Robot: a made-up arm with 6 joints. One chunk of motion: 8 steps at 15 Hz.
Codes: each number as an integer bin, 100 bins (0 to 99) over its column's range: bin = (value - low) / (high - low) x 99, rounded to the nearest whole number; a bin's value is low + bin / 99 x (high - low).
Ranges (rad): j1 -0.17..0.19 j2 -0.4..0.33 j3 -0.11..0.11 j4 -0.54..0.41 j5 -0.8..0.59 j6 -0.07..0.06
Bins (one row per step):
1: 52 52 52 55 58 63
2: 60 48 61 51 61 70
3: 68 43 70 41 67 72
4: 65 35 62 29 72 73
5: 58 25 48 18 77 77
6: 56 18 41 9 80 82
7: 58 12 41 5 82 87
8: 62 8 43 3 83 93
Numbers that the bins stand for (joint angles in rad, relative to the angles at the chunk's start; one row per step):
1: 0.0191 -0.0166 0.0056 -0.0122 0.0143 0.0127
2: 0.0482 -0.0461 0.0256 -0.0506 0.0565 0.0219
3: 0.0773 -0.0829 0.0456 -0.1466 0.1407 0.0245
4: 0.0664 -0.1419 0.0278 -0.2617 0.2109 0.0259
5: 0.0409 -0.2157 -0.0033 -0.3673 0.2811 0.0311
6: 0.0336 -0.2673 -0.0189 -0.4536 0.3232 0.0377
7: 0.0409 -0.3115 -0.0189 -0.4920 0.3513 0.0442
8: 0.0555 -0.3410 -0.0144 -0.5112 0.3654 0.0521

